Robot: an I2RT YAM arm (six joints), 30 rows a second.
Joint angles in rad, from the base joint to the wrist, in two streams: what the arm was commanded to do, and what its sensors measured. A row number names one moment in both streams.
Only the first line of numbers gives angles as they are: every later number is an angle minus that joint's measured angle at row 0.
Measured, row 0: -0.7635, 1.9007, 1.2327, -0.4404, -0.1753, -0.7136
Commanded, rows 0 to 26: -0.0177, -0.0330, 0.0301, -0.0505, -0.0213, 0.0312; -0.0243, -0.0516, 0.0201, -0.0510, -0.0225, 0.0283; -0.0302, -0.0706, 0.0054, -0.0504, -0.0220, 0.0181; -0.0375, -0.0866, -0.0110, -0.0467, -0.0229, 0.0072; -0.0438, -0.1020, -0.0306, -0.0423, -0.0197, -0.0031; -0.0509, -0.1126, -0.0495, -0.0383, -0.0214, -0.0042; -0.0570, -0.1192, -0.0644, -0.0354, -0.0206, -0.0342; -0.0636, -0.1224, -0.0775, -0.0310, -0.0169, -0.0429; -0.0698, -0.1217, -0.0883, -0.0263, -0.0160, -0.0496; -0.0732, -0.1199, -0.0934, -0.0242, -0.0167, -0.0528; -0.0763, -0.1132, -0.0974, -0.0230, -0.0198, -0.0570; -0.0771, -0.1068, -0.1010, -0.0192, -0.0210, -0.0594; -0.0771, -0.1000, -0.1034, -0.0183, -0.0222, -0.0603; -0.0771, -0.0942, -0.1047, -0.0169, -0.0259, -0.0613; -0.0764, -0.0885, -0.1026, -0.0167, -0.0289, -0.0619; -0.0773, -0.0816, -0.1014, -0.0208, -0.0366, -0.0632; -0.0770, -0.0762, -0.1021, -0.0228, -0.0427, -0.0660; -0.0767, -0.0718, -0.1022, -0.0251, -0.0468, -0.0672; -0.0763, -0.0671, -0.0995, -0.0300, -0.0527, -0.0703; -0.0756, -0.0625, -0.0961, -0.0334, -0.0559, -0.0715; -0.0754, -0.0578, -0.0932, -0.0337, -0.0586, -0.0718; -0.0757, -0.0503, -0.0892, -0.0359, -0.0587, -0.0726; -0.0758, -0.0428, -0.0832, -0.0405, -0.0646, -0.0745; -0.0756, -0.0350, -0.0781, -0.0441, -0.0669, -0.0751; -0.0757, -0.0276, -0.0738, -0.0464, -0.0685, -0.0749; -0.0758, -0.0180, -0.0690, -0.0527, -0.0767, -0.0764; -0.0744, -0.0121, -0.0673, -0.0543, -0.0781, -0.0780
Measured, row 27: -0.0782, -0.0385, -0.0919, -0.0214, -0.0366, -0.0568
